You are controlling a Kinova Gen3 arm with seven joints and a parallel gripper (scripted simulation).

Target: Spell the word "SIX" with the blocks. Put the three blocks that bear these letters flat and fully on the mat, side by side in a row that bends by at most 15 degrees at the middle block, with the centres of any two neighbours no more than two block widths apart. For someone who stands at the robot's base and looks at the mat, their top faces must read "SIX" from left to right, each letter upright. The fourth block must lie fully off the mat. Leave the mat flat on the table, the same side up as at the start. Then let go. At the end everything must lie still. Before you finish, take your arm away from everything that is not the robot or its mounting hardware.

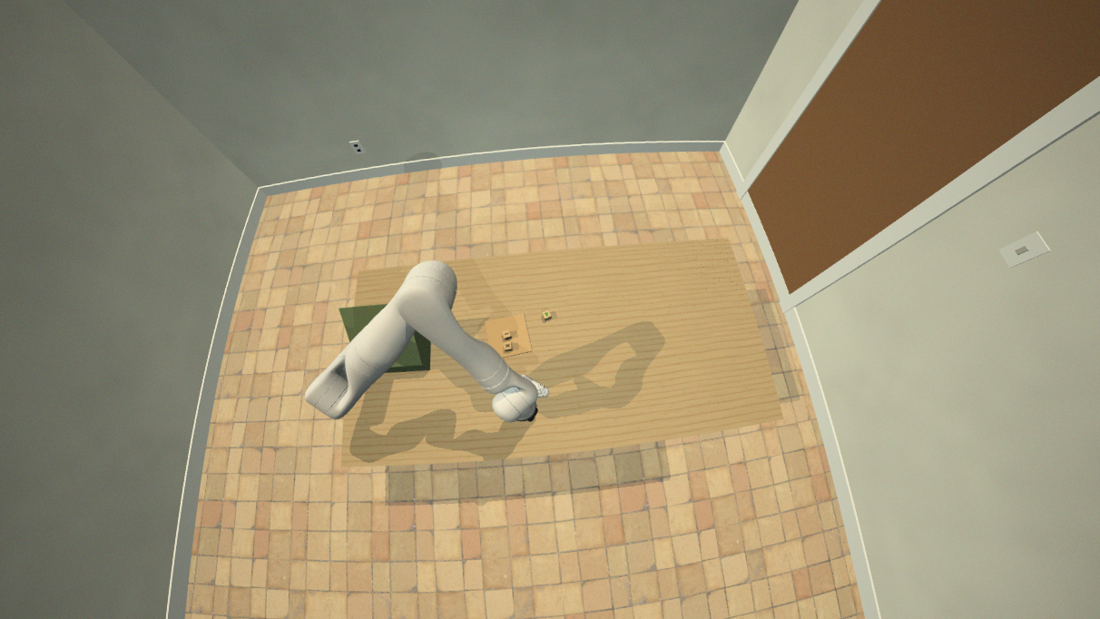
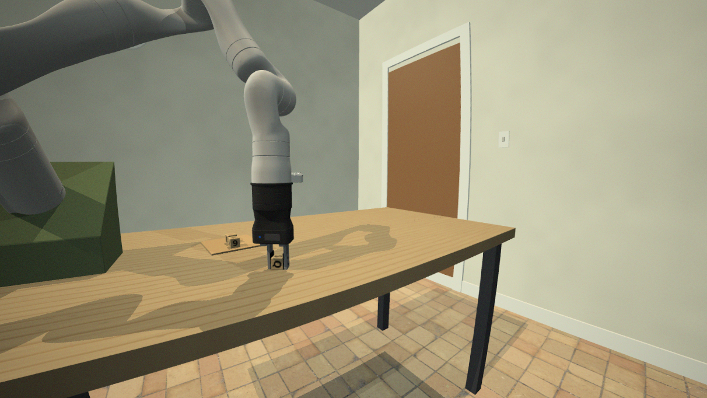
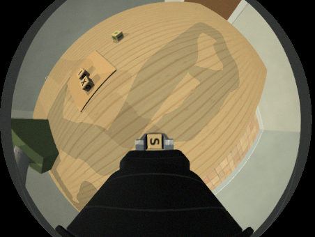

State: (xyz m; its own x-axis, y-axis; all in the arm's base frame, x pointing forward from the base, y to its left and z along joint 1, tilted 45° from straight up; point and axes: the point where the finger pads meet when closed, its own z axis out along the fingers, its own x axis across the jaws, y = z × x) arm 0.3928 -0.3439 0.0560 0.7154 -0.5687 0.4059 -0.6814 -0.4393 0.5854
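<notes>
My gripper is now 240 mm to the right of the tan mat, 20 mm past it and 20 mm above it. Round my hand: tan block 10 mm below.
</notes>
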